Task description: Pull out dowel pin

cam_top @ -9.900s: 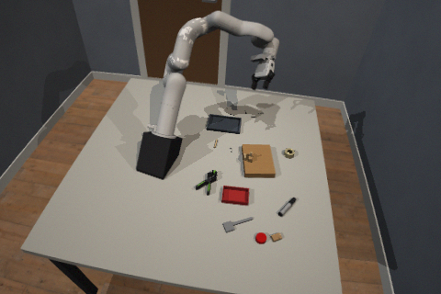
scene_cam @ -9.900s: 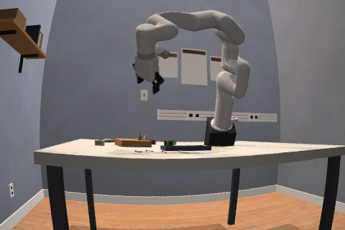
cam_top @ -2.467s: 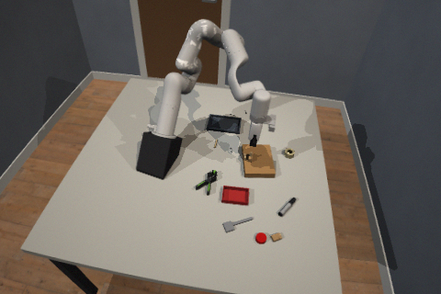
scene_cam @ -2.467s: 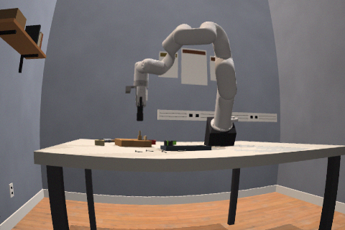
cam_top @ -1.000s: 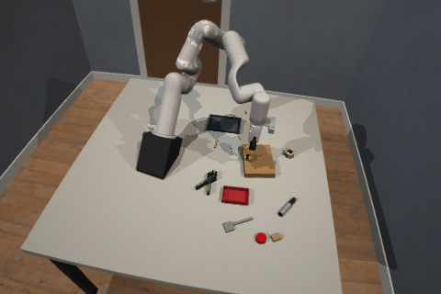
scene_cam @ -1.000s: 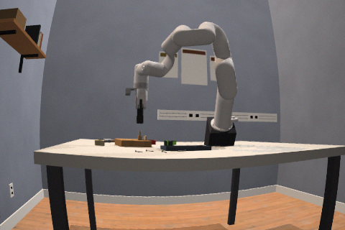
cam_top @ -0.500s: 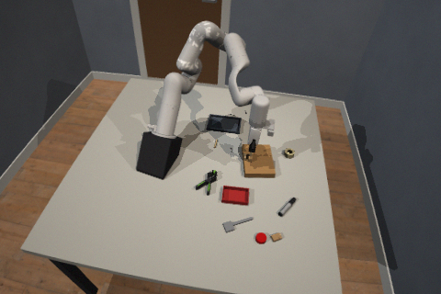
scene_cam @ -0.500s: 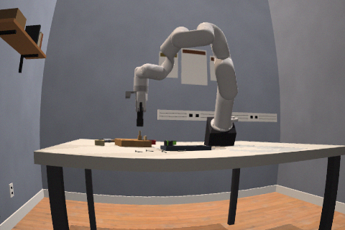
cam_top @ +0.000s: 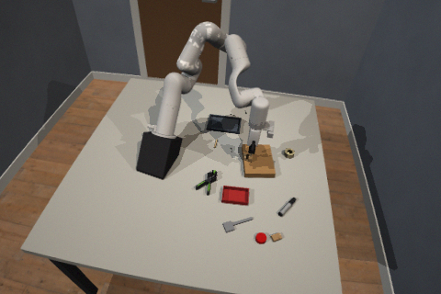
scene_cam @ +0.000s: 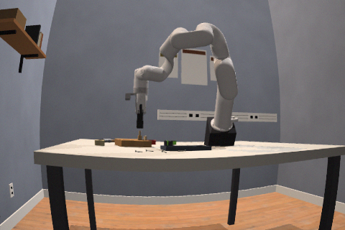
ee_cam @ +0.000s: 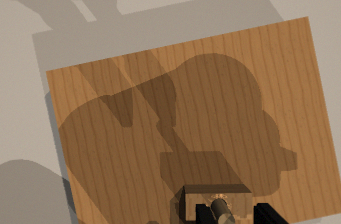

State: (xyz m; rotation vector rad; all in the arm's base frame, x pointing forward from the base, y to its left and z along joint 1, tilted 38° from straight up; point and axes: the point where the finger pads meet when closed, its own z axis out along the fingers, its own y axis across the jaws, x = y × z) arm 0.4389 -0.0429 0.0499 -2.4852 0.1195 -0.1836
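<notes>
Right now the dowel pin is 5 cm below my hand. The rest, counted from my hand: brass nut (21 cm ahead, 9 cm to the left, 10 cm below); then small wooden block (7 cm below); then loose dowel (19 cm behind, 11 cm to the left, 11 cm below).
</notes>
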